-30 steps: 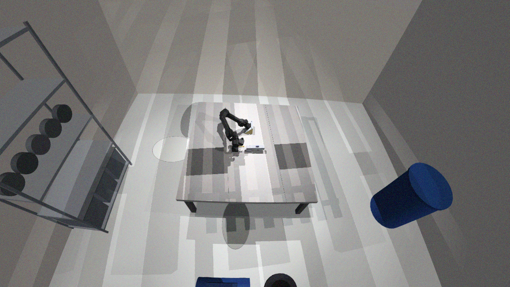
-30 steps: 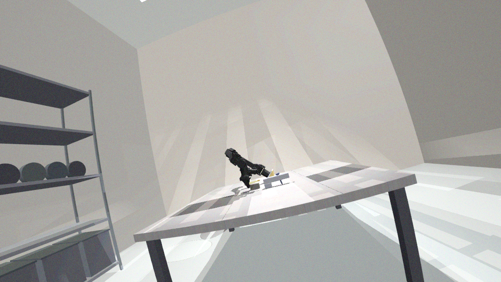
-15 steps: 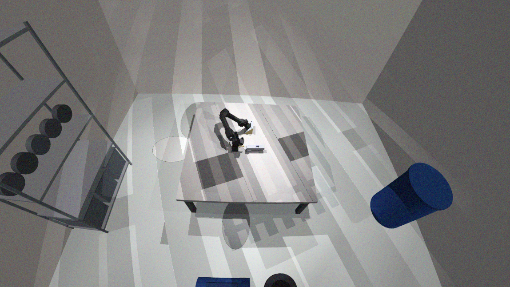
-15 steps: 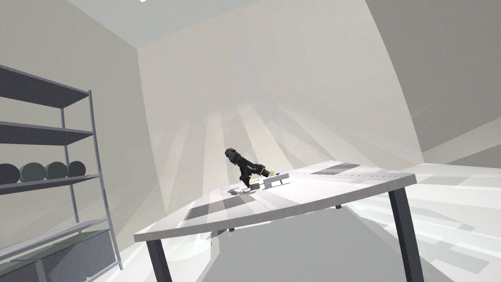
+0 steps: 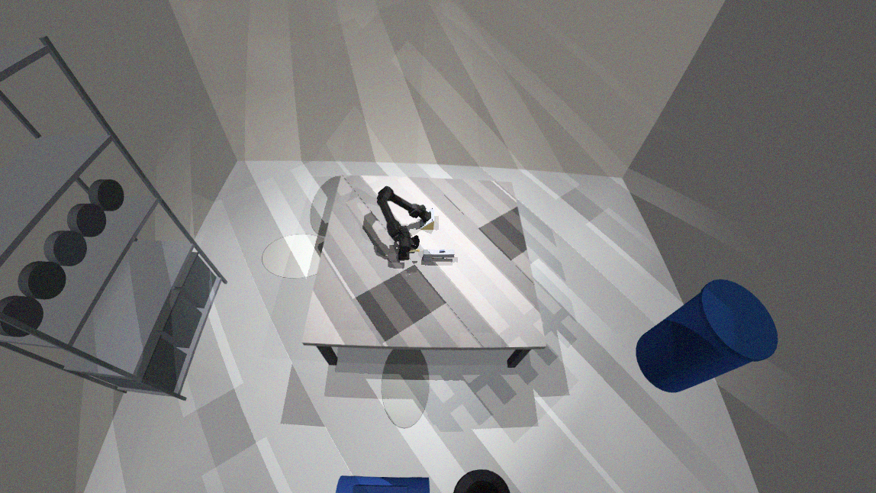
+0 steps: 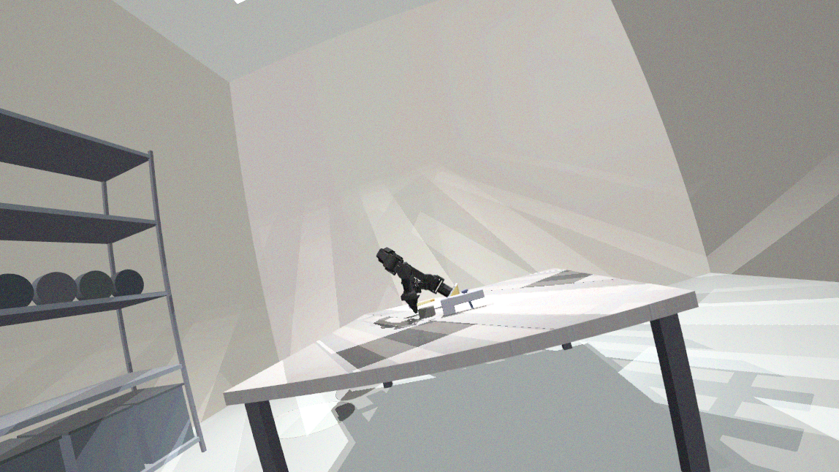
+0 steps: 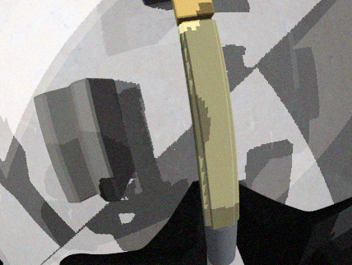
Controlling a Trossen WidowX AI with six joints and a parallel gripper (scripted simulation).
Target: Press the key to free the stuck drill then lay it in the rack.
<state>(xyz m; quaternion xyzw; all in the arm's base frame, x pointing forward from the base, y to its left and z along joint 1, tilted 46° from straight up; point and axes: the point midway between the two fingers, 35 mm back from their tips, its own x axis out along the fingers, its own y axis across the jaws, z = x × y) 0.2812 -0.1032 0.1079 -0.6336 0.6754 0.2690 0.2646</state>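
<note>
Now: the drill 4 cm to the left of my gripper tip and 3 cm above it. The rest, counted from my gripper tip: rack: 7 cm behind, 4 cm to the left, 2 cm below; then grey housing: 20 cm to the left, 1 cm ahead, 1 cm above.
</note>
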